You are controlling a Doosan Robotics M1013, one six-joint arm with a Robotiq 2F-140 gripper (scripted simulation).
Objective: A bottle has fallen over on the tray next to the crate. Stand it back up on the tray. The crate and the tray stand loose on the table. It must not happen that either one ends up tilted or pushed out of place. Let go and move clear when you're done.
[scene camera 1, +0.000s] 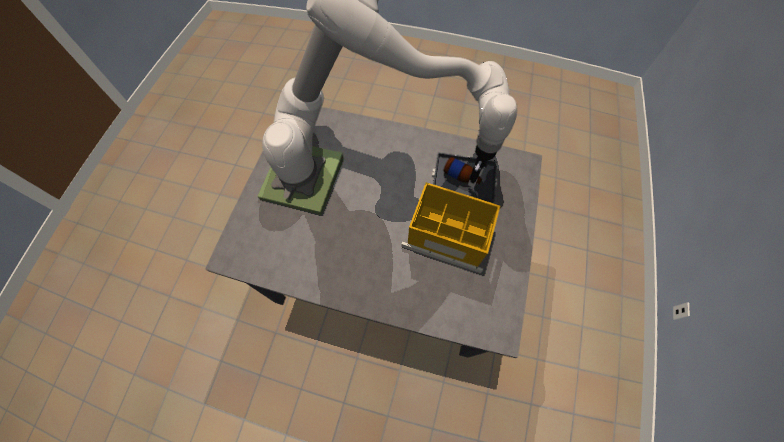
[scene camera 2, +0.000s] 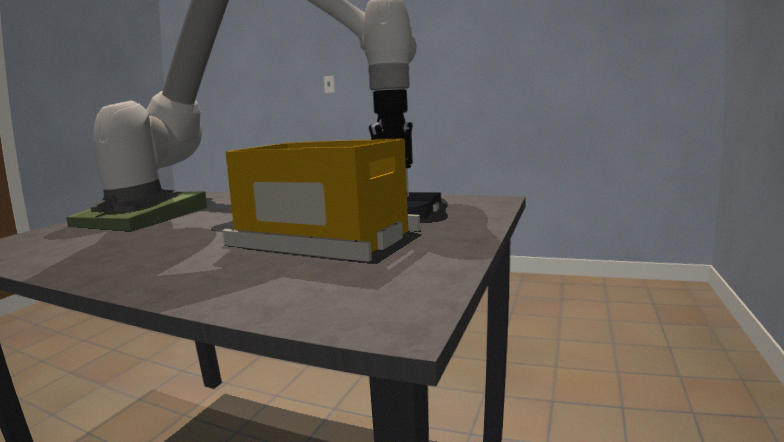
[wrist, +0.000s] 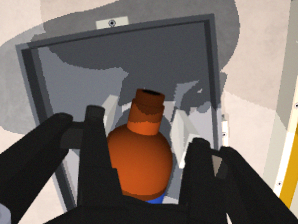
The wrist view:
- gripper: 144, 116
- bottle: 142, 155
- tray: 178, 57
